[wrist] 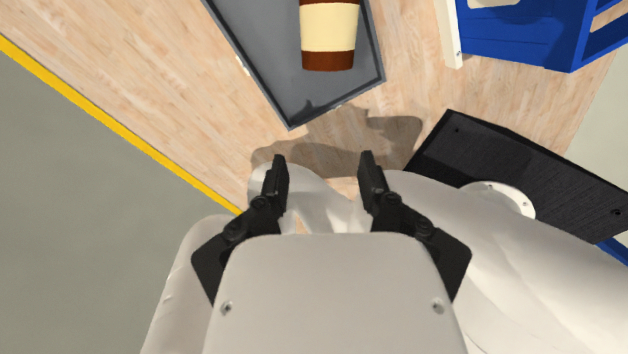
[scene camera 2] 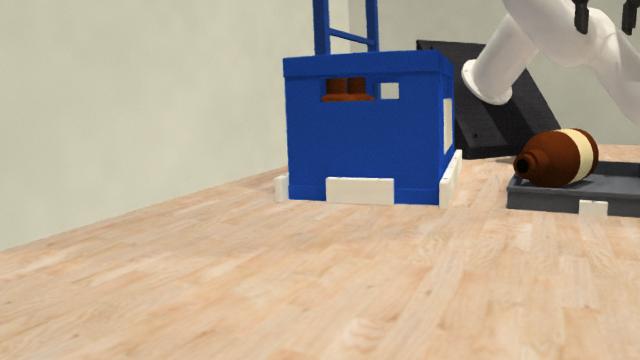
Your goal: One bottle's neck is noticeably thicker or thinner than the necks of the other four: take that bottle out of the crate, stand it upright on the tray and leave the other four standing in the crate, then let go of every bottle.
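Places are measured from the arm's base along level axes (x left, y back, z up), in centimetres.
Pixels of known places: gripper, fingertip midpoint: (wrist: 322,164) (scene camera 2: 603,32); arm's base at its link origin: (scene camera 2: 486,82).
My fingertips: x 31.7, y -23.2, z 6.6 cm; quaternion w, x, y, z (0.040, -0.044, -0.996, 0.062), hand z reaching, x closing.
Observation:
For each thing: its middle in the pictures, then the offset to it from my fingertips.
- brown bottle at the middle of its body: (scene camera 2: 551,159) dy -12.0, dx -4.1, dz -17.6 cm
- grey tray at the middle of its body: (scene camera 2: 586,182) (wrist: 298,28) dy -9.3, dx +0.1, dz -20.5 cm
- blue crate at the middle of its body: (scene camera 2: 384,121) dy -19.3, dx -26.6, dz -13.0 cm
A brown bottle (scene camera 2: 555,159) (wrist: 328,30) with a cream label lies on its side on the grey tray (scene camera 2: 545,200) (wrist: 320,105). In scene camera 2 its open neck faces the camera and leans out over the tray's rim. My gripper (scene camera 2: 605,27) (wrist: 322,164) is open and empty, above and behind the tray, apart from the bottle. The blue crate (scene camera 2: 365,145) (wrist: 515,35) stands upright to the left of the tray in scene camera 2. Through its handle slot two brown bottle necks (scene camera 2: 336,86) (scene camera 2: 356,85) show side by side; the crate's wall hides the rest.
Cream blocks (scene camera 2: 360,191) (scene camera 2: 451,178) (wrist: 451,40) stand against the crate's foot. A blue frame (scene camera 2: 321,27) rises behind the crate. A black slanted panel (scene camera 2: 500,125) (wrist: 525,165) stands behind, beside the arm. A yellow strip (wrist: 115,125) runs along the table's edge in the wrist view.

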